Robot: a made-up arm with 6 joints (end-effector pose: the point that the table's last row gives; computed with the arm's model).
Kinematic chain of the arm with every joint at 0, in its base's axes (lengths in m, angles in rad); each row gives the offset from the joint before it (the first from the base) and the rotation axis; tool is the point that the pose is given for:
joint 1: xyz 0 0 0.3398 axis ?
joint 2: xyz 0 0 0 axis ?
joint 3: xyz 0 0 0.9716 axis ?
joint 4: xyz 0 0 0 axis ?
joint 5: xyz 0.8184 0 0 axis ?
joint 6: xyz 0 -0.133 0 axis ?
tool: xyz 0 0 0
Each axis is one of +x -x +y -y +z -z.
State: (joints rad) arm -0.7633 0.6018 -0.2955 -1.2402 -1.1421 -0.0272
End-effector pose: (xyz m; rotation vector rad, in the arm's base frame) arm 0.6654 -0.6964 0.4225 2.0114 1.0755 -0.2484
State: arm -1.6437 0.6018 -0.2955 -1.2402 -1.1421 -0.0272
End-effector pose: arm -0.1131 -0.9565 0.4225 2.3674 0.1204 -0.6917
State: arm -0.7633 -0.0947 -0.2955 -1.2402 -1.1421 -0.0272
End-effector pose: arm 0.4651 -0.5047 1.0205 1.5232 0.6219 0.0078
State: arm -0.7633 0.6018 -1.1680 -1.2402 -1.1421 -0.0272
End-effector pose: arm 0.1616 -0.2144 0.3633 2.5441 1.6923 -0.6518
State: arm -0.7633 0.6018 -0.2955 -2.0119 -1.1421 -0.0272
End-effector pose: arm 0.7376 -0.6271 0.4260 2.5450 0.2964 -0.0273
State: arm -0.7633 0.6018 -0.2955 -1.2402 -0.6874 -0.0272
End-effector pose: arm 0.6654 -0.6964 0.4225 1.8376 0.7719 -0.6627
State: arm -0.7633 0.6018 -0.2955 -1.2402 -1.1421 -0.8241
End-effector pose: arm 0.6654 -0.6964 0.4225 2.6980 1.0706 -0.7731
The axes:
joint 1: +z
joint 2: +y
joint 3: -y
joint 4: -x
joint 5: -y
joint 6: -x

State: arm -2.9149 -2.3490 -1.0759 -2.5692 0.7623 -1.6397
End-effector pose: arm 0.3984 -0.0229 0.4190 0.2612 -1.9786 1.6470
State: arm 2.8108 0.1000 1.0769 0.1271 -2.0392 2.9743
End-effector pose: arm -0.4688 0.3005 1.9942 0.5981 2.0215 -0.3636
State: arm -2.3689 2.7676 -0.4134 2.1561 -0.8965 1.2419
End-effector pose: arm 0.3858 0.2735 -0.6432 -0.4015 0.2566 1.5596
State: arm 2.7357 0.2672 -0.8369 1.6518 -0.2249 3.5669
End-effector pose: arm -0.6870 0.2835 0.6057 -0.7511 1.1002 1.6478
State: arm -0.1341 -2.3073 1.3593 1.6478 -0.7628 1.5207
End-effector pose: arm -1.3479 0.1922 -0.8378 0.6828 -0.2701 -2.4201
